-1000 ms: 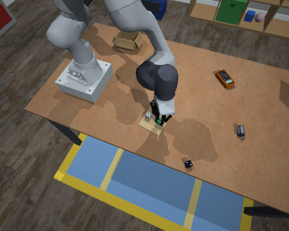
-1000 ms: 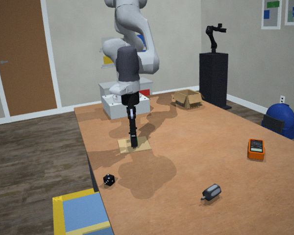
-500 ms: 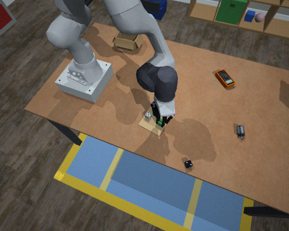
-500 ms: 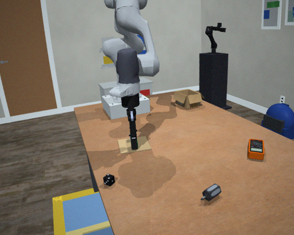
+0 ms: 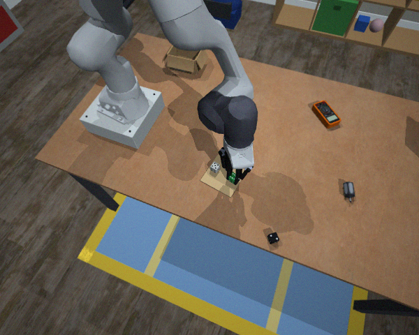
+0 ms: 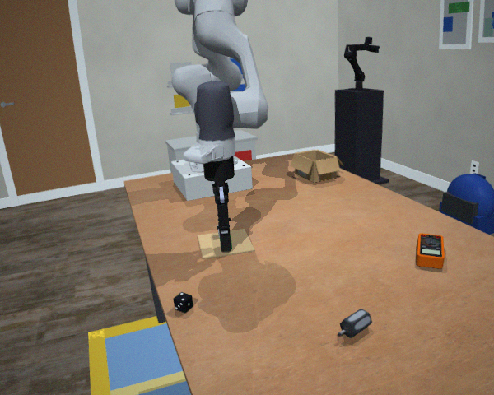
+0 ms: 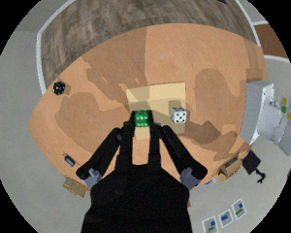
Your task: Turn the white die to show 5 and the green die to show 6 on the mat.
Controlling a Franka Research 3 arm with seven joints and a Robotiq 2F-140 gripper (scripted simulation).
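My gripper is now 20 mm above the green die. The rest, counted from my hand: tan mat: 40 mm behind, 10 mm to the left, 40 mm below; then black die: 200 mm ahead, 170 mm to the right, 30 mm below; then white die: 80 mm behind, 30 mm to the left, 20 mm below.
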